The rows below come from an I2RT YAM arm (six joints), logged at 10 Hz.
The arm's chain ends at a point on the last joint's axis. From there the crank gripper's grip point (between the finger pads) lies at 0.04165 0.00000 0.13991 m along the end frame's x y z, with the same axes.
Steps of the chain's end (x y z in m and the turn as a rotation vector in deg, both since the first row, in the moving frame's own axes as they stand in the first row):
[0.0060 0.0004 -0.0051 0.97 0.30 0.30]
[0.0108 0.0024 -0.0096 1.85 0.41 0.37]
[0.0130 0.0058 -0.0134 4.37 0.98 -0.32]
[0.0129 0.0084 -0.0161 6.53 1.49 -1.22]
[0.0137 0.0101 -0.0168 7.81 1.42 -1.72]
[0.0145 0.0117 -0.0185 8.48 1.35 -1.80]
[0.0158 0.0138 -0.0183 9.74 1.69 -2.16]
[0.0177 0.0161 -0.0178 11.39 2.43 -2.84]
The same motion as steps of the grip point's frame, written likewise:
[0.0067 -0.0017 -0.0053 0.97 0.30 0.30]
[0.0118 -0.0018 -0.0100 1.85 0.41 0.37]
[0.0154 -0.0051 -0.0145 4.37 0.98 -0.32]
[0.0163 -0.0084 -0.0182 6.53 1.49 -1.22]
[0.0168 -0.0101 -0.0193 7.81 1.42 -1.72]
[0.0174 -0.0102 -0.0211 8.48 1.35 -1.80]
[0.0194 -0.0114 -0.0217 9.74 1.69 -2.16]
[0.0228 -0.0135 -0.0226 11.39 2.43 -2.84]

